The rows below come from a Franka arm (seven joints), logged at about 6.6 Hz.
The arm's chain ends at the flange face. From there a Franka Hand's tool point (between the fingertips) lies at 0.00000 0.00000 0.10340 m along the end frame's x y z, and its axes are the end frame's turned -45 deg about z.
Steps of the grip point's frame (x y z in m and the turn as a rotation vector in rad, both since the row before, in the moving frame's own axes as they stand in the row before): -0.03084 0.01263 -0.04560 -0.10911 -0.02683 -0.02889; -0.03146 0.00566 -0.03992 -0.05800 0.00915 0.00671; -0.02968 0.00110 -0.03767 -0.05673 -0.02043 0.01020; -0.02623 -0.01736 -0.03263 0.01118 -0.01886 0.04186; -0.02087 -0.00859 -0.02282 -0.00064 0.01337 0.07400; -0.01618 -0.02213 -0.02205 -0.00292 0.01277 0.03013
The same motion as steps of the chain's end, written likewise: -0.01902 0.02091 -0.04495 -0.09612 0.05818 -0.02889; -0.02314 0.02266 -0.03974 -0.03454 0.04748 0.00671; -0.02283 0.01611 -0.03748 -0.05456 0.02567 0.01020; -0.02862 0.00576 -0.03261 -0.00543 -0.02124 0.04186; -0.02189 0.00958 -0.02281 0.00900 0.00991 0.07400; -0.02825 -0.00350 -0.02204 0.00697 0.01109 0.03013
